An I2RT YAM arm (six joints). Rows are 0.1 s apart.
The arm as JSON. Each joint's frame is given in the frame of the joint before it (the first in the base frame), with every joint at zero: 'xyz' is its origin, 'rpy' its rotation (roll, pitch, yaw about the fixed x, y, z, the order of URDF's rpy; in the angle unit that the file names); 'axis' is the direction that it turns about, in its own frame. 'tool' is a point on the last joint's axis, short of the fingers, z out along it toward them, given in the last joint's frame.
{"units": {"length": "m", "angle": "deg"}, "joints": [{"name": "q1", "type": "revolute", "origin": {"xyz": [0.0, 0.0, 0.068], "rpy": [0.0, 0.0, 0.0]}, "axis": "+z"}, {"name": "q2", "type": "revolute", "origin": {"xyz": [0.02, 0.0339, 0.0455], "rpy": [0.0, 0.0, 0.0]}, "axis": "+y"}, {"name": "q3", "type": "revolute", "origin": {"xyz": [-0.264, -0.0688, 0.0], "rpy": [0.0, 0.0, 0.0]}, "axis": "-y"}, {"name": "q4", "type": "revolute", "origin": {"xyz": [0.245, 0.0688, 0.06], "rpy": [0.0, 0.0, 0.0]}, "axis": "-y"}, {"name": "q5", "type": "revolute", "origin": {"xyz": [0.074, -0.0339, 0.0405], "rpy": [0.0, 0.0, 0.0]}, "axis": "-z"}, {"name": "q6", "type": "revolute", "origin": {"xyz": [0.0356, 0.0, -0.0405], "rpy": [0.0, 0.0, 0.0]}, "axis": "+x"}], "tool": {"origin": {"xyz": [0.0, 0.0, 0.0], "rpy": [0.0, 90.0, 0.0]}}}
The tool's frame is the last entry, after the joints.
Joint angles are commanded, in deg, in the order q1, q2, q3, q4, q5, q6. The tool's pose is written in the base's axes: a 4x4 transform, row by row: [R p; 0 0 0 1], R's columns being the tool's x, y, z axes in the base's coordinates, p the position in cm. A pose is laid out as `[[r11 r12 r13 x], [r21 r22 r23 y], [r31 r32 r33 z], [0 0 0 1]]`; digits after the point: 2 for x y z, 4 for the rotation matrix.
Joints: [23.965, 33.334, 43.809, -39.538, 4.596, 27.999]
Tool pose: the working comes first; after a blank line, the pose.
Where each joint sits with the arm in this pose, in the base's axes (m; each line is computed from the numbers above, not from the rounded line before):
q1: 0.0000 0.0000 0.0680
q2: 0.0045 0.0391 0.1135
q3: -0.1691 -0.1134 0.2586
q4: 0.0131 0.0429 0.3621
q5: 0.1040 0.0462 0.3616
q6: 0.1155 0.0482 0.3089
the tool: 0.1155 0.0482 0.3089

[[-0.5520 -0.0926 0.8287 11.55], [0.2667 0.9220 0.2807 4.82], [-0.7901 0.3760 -0.4842 30.89], [0 0 0 1]]
